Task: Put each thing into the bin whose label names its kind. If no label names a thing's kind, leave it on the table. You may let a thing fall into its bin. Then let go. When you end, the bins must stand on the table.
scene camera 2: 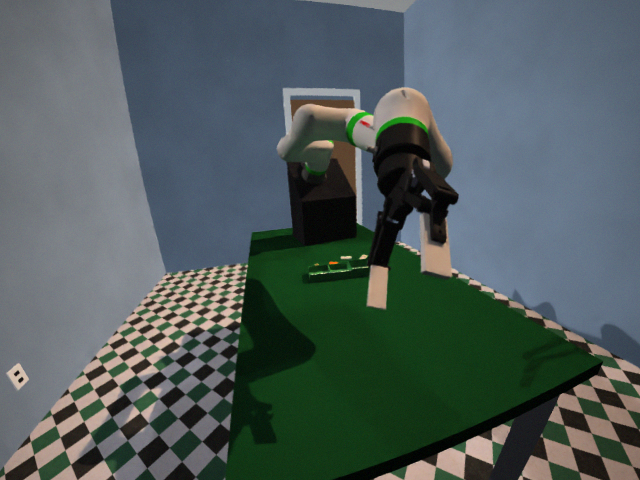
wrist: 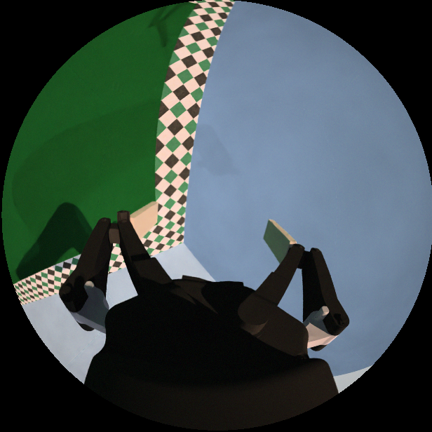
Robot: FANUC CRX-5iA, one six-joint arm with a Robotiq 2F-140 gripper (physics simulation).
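Frame: origin at the arm's base, x left, y down, z back, level; millimetres.
Where they show: gripper, between the fingertips: [scene camera 2: 399, 295]; arm's base, origin of its link: [scene camera 2: 313, 175].
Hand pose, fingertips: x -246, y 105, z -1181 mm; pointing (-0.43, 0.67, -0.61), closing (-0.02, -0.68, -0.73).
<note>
Each offset is from my fingertips to the top centre of the thing. Level surfaces: height alone.
A row of green bins {dx +165, dy +234, dz +610 mm} [scene camera 2: 338, 275] stands on the green table towards the robot's base in the scene view. Its right end is partly hidden behind a finger. A small orange thing {dx +172, dy +263, dz +705 mm} [scene camera 2: 333, 263] and a whitish thing {dx +258, dy +266, dz +759 mm} [scene camera 2: 345, 257] show at or behind its far edge; another pale thing {dx +336, dy +266, dz +731 mm} [scene camera 2: 363, 256] is to their right. Whether they lie inside or behind the bins, and what the labels say, is too small to tell. My gripper [scene camera 2: 406, 281] [wrist: 211, 220] is open and empty, high above the table, nearer the camera than the bins. The bins do not show in the wrist view.
The green table {dy +273 mm} [scene camera 2: 413, 361] [wrist: 110, 65] stretches from the dark block [scene camera 2: 329, 219] under the arm to the near edge. A checkered floor [scene camera 2: 170, 341] [wrist: 175, 127] lies beside it. Blue walls [scene camera 2: 516, 155] [wrist: 310, 125] stand beyond, with a door frame [scene camera 2: 320, 92] at the back.
</note>
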